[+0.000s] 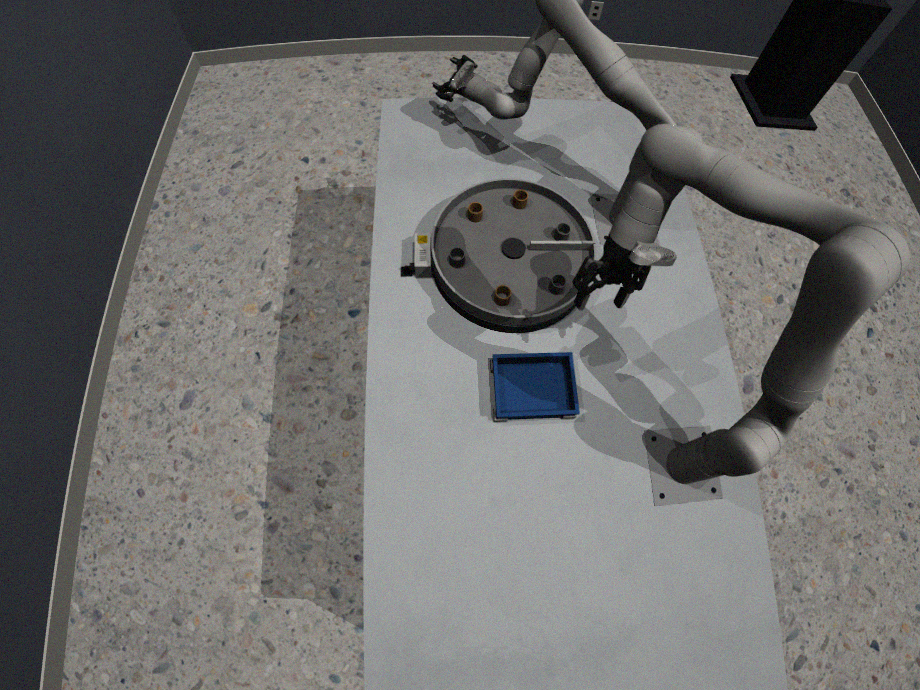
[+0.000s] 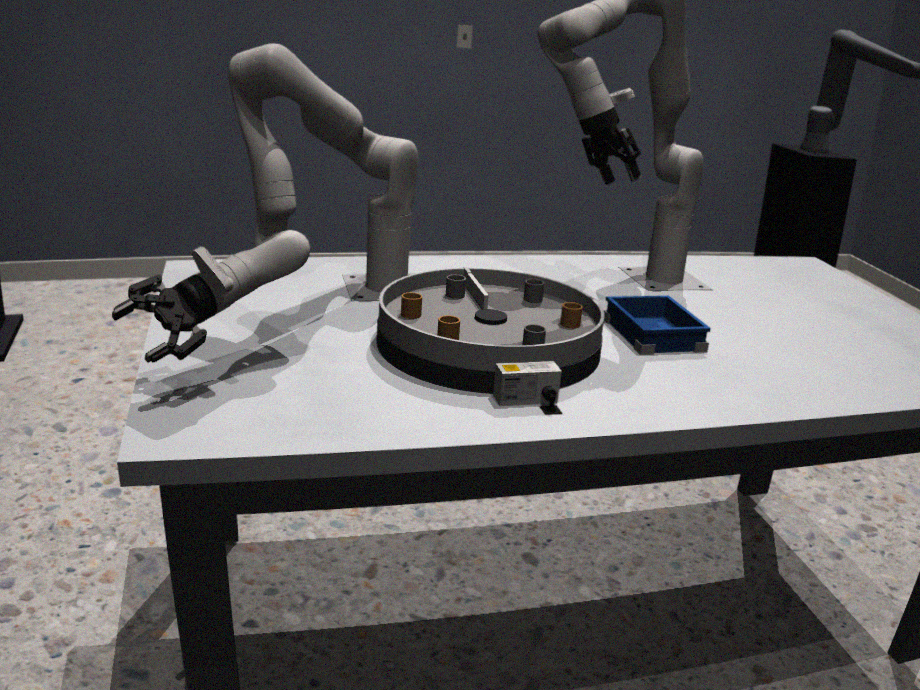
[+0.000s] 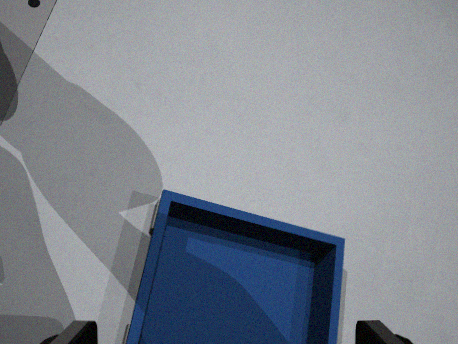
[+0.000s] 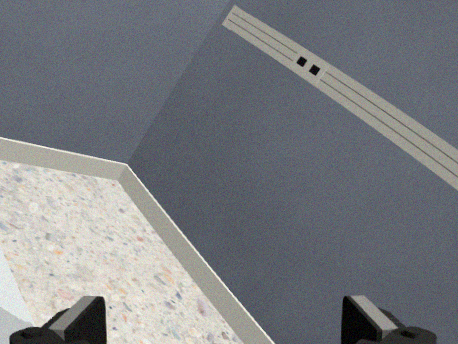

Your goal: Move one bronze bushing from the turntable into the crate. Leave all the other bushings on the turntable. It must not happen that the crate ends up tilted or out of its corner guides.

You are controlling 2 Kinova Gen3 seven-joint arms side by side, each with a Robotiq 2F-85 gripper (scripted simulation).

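Scene:
Blue crate visible in image 1 (545, 382), image 2 and image 3. Blue crate out of frame in image 4. On the crate, (image 3: 218, 267) and (image 2: 660, 327) the same spot.

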